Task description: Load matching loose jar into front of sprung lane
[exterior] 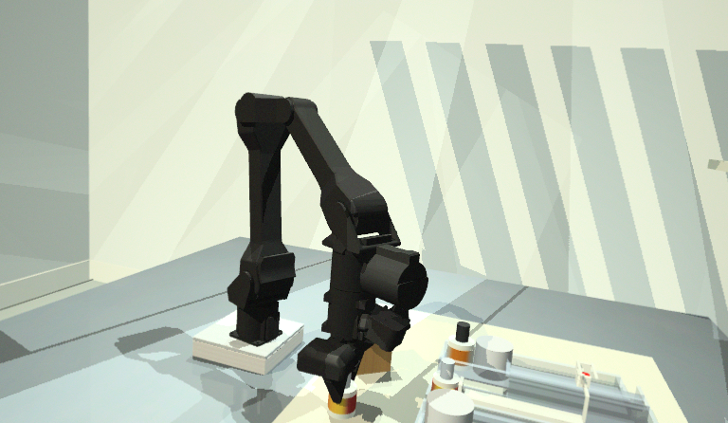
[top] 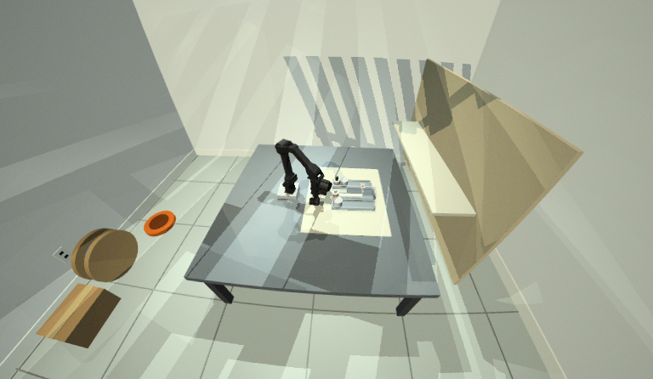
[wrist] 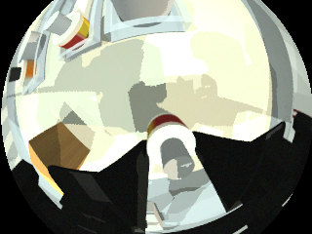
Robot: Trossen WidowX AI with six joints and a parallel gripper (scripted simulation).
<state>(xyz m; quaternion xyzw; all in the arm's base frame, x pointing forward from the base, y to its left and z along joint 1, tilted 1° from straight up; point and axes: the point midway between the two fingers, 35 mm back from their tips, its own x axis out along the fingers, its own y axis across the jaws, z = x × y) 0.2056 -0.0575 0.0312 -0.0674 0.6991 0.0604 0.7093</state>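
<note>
The orange-brown block is 13 cm to the left of my gripper tip, 3 cm behind it and 1 cm above it. The rest, counted from my gripper tip: pusher plate (21 cm ahead, 15 cm to the left, 2 cm above).
</note>
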